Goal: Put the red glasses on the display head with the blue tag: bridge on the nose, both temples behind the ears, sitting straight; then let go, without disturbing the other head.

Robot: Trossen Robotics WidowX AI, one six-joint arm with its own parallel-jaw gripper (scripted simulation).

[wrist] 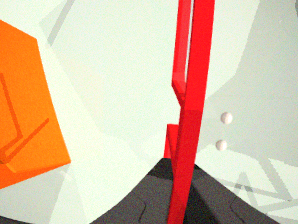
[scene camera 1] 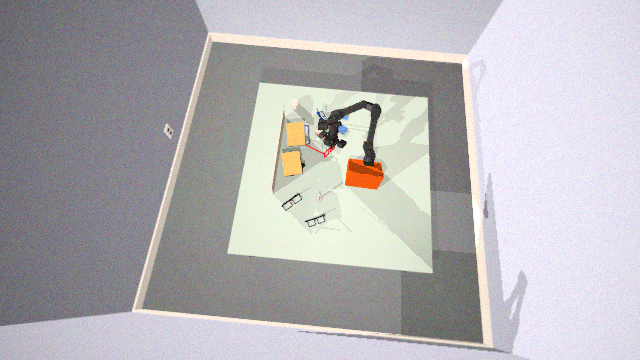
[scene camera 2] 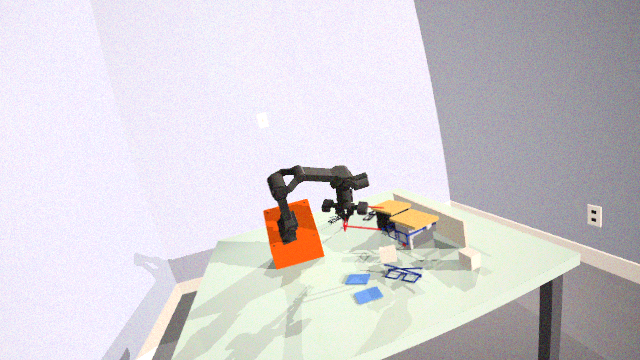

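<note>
The gripper point(scene camera 2: 346, 221) point(wrist: 174, 168). Low board point(scene camera 2: 451, 227).
</note>
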